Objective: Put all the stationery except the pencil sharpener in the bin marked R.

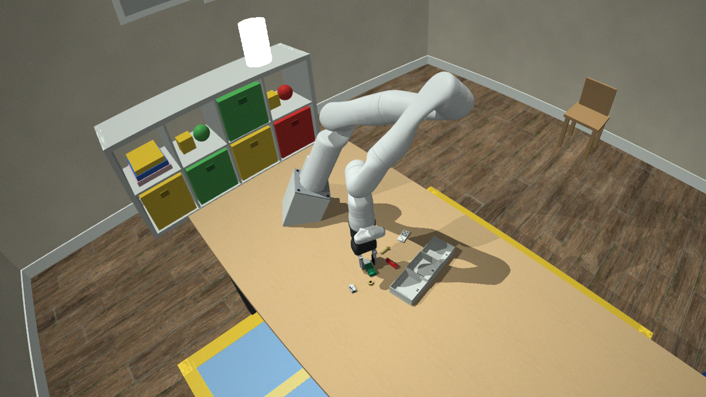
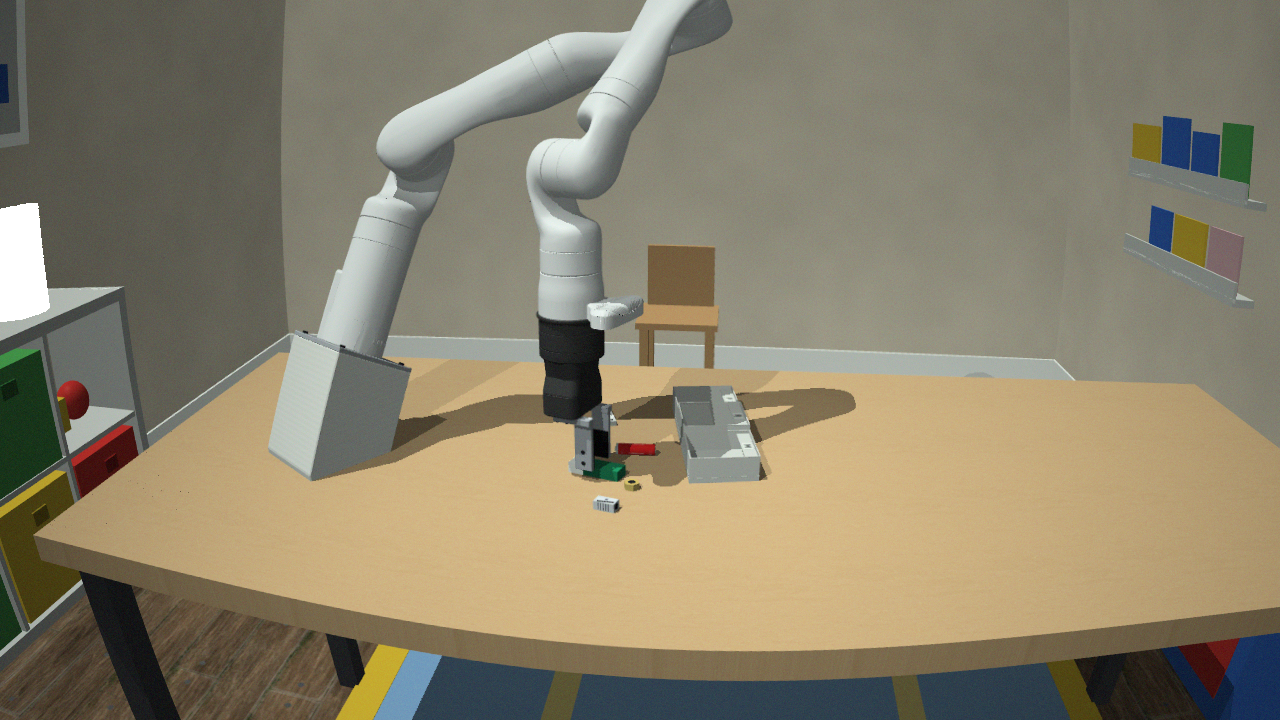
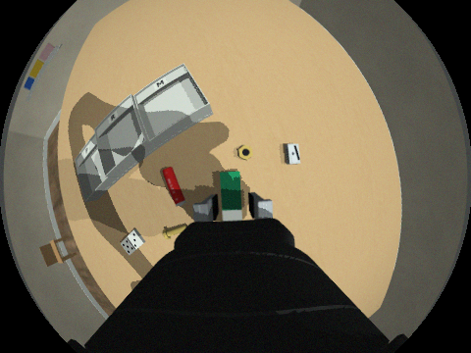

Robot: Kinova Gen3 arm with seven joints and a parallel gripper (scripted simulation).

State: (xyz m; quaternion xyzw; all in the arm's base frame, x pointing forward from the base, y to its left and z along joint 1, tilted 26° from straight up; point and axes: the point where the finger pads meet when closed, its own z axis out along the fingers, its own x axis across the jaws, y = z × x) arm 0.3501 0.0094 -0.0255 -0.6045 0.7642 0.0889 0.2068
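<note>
Now: the green eraser 3 cm below my hand. From my hand the other things lie so: brass nut 5 cm ahead, 3 cm to the right, 3 cm below; brass bolt 2 cm behind, 9 cm to the left, 3 cm below; red cylinder 3 cm ahead, 7 cm to the left, 3 cm below.
</note>
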